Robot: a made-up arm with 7 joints. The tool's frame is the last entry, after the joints.
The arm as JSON. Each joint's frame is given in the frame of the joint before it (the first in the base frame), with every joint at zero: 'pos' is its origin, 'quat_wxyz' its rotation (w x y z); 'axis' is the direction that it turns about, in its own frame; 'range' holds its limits. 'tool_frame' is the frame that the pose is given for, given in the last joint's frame.
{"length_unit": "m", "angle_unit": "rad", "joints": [
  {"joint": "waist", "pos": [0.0, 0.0, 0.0], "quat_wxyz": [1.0, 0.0, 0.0, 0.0], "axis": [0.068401, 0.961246, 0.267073], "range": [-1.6, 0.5]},
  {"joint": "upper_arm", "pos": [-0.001, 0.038, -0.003], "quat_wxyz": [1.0, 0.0, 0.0, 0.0], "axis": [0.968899, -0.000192, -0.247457], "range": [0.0, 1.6]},
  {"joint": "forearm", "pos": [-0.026, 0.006, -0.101], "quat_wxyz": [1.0, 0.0, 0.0, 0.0], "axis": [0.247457, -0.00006, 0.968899], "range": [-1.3, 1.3]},
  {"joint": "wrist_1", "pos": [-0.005, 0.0, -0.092], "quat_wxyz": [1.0, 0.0, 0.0, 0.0], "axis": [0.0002, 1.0, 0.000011], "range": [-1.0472, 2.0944]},
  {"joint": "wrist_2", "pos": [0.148, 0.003, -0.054], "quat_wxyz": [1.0, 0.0, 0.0, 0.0], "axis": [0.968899, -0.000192, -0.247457], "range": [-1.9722, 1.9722]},
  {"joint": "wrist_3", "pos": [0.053, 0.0, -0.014], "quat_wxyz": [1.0, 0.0, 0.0, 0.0], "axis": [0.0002, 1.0, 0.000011], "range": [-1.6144, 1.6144]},
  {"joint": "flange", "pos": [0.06, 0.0, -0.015], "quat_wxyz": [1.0, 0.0, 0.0, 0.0], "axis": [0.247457, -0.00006, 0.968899], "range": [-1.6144, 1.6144]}
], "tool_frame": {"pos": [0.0, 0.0, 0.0], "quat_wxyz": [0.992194, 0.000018, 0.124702, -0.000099]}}
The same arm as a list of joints. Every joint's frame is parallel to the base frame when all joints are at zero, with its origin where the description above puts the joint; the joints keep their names.
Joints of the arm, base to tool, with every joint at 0 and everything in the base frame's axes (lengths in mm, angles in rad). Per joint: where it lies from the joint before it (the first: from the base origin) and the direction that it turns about. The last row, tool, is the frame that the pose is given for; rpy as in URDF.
waist: axis 0.068403 0.961235 0.26711 offset 0 0 0
upper_arm: axis 0.968889 -0.0002 -0.247497 offset -1 38 -3
forearm: axis 0.247497 -0.0001 0.968889 offset -26 6 -101
wrist_1: axis 0.0002 1 0 offset -5 0 -92
wrist_2: axis 0.968889 -0.0002 -0.247497 offset 148 3 -54
wrist_3: axis 0.0002 1 0 offset 53 0 -14
flange: axis 0.247497 -0.0001 0.968889 offset 60 0 -15
tool: offset 0 0 0 rpy 0 0.2501 -0.0002
Joint limits (rad, base to tool): -1.6..0.5 0..1.6 -1.3..1.3 -1.0472..2.0944 -1.9722..1.9722 -1.6144..1.6144 -1.6144..1.6144

